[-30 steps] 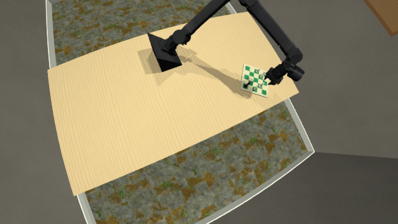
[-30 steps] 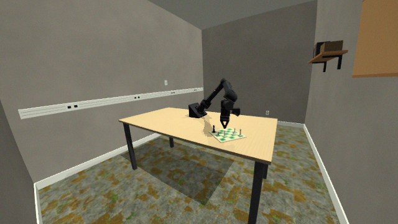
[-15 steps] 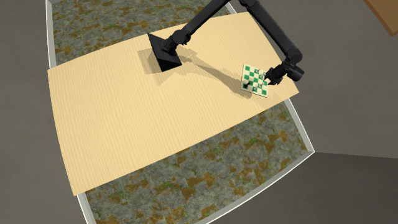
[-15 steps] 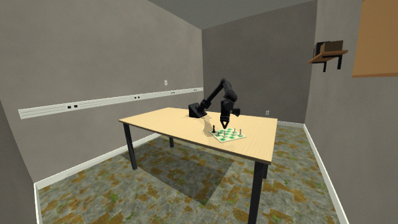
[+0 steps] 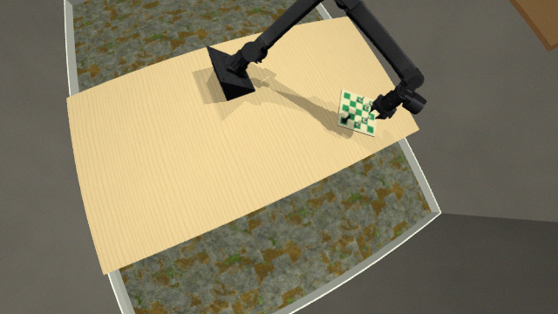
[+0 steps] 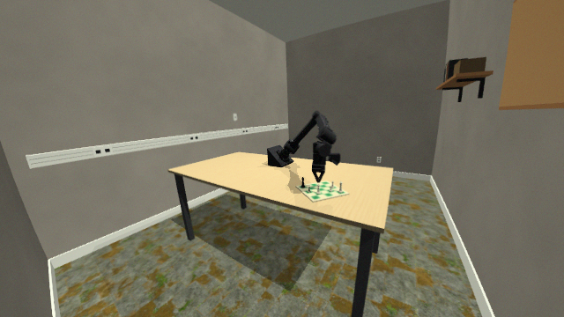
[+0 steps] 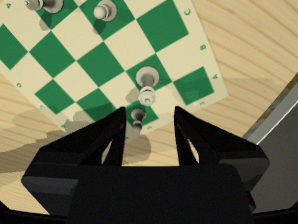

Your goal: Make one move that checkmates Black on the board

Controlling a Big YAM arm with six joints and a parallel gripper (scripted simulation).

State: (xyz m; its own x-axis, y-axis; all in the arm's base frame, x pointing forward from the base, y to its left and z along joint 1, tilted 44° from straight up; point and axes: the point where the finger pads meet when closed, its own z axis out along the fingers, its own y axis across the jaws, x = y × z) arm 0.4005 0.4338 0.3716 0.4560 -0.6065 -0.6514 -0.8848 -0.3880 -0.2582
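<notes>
My gripper is now 50 mm above the white piece. From my hand the other things lie so: black piece: 30 mm behind, 120 mm to the right, 50 mm below; then chessboard: 50 mm behind, 10 mm to the right, 80 mm below.
</notes>
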